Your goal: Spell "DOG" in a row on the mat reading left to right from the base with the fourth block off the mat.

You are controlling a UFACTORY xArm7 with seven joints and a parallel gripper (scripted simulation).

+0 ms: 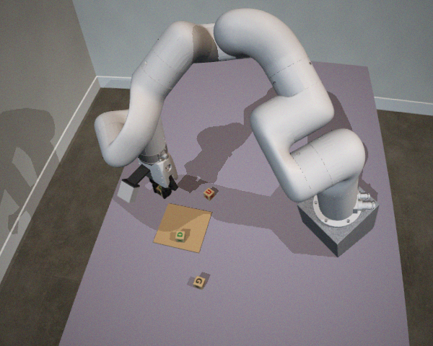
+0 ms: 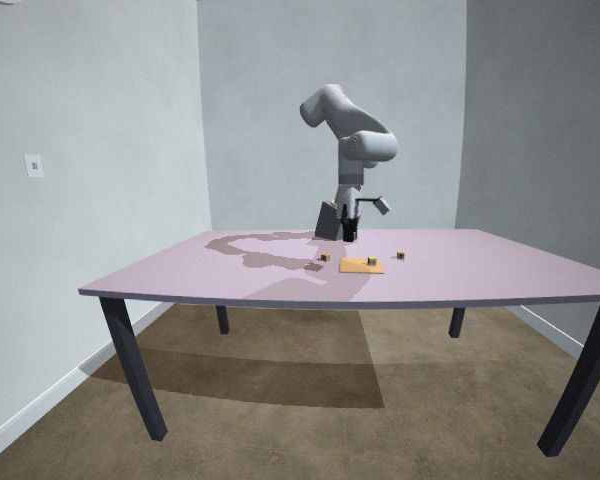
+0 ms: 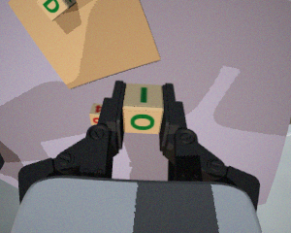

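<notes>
Right now the D block is 60 mm behind my hand, 80 mm to the left of it and 110 mm below it. From my hand the other things lie so: G block: 150 mm behind, 210 mm to the left, 110 mm below; then mat: 60 mm behind, 40 mm to the left, 120 mm below; then O block: 10 mm below.
</notes>
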